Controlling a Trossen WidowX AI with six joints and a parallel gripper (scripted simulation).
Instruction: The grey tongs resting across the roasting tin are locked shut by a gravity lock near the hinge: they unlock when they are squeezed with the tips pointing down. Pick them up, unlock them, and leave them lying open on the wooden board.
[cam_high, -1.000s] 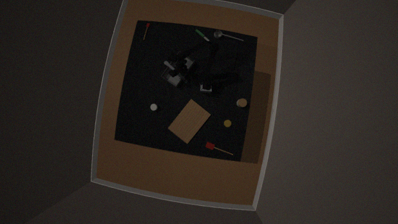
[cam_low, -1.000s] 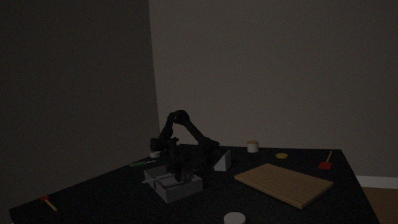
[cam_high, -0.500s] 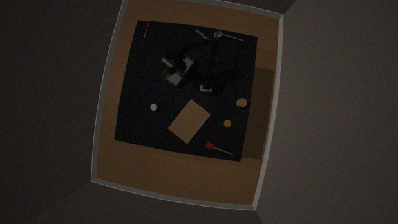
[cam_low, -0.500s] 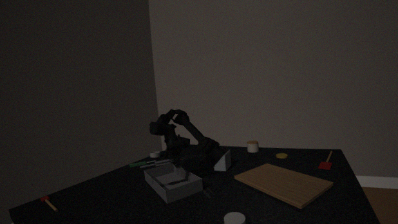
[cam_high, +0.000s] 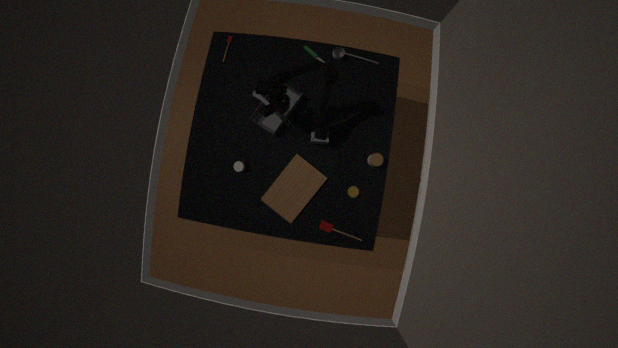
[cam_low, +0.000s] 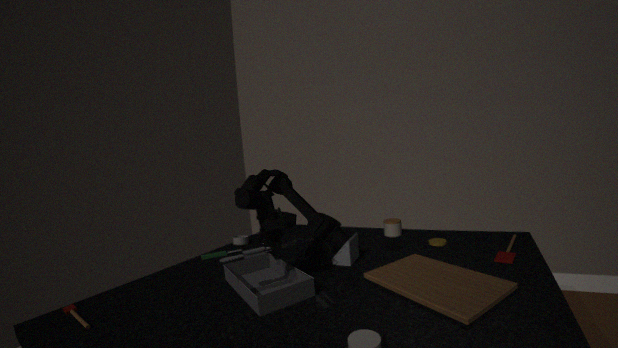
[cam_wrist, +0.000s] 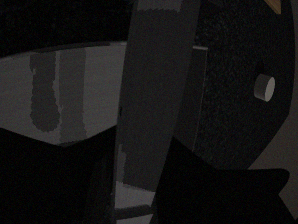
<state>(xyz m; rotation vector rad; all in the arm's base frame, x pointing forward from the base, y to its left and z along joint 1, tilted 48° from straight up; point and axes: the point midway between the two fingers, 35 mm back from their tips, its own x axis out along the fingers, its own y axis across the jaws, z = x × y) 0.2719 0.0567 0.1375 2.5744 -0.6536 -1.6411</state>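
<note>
My gripper tip is now 30 mm below the yellow lock piece and 30 mm past it. From my gripper tip the other things lie so: grey roasting tin (70 mm below, 60 mm to the right, 10 mm ahead); then wooden board (390 mm to the left, 230 mm behind, 90 mm below); then white cylinder (350 mm to the left, 130 mm ahead, 80 mm below).
</note>
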